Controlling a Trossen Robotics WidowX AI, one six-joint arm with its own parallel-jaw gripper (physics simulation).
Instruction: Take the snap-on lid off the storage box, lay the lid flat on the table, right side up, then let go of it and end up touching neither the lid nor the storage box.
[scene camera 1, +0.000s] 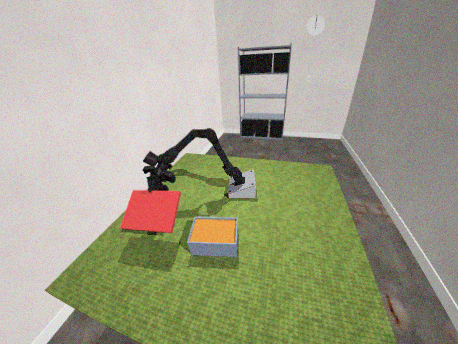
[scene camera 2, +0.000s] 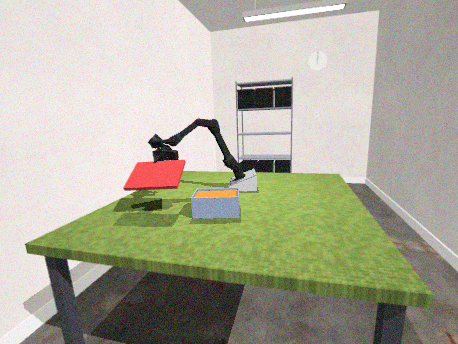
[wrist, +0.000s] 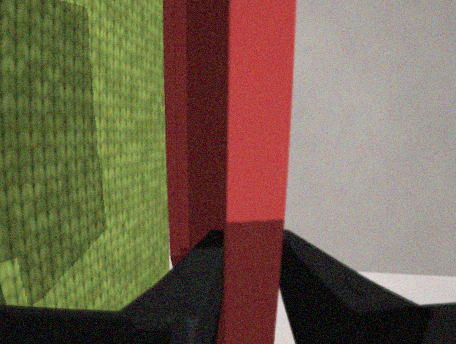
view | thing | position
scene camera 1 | red lid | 156, 211
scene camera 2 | red lid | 153, 175
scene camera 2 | blue-grey storage box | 208, 202
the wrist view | my gripper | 249, 241
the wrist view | red lid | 228, 79
